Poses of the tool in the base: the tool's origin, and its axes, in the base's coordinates. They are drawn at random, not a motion.
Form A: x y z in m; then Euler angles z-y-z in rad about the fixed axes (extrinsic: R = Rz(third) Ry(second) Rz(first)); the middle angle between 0 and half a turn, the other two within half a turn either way.
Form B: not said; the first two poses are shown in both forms.
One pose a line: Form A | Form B
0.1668, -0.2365, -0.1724, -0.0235, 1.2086, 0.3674 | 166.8, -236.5, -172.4, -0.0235, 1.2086, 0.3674
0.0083, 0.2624, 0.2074, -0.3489, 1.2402, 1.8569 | 8.3, 262.4, 207.4, -0.3489, 1.2402, 1.8569
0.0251, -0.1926, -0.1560, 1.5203, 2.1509, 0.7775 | 25.1, -192.6, -156.0, 1.5203, 2.1509, 0.7775
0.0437, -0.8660, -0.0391, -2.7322, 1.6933, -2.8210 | 43.7, -866.0, -39.1, -2.7322, 1.6933, -2.8210
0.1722, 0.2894, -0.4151, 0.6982, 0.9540, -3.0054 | 172.2, 289.4, -415.1, 0.6982, 0.9540, -3.0054
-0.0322, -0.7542, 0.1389, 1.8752, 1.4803, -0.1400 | -32.2, -754.2, 138.9, 1.8752, 1.4803, -0.1400
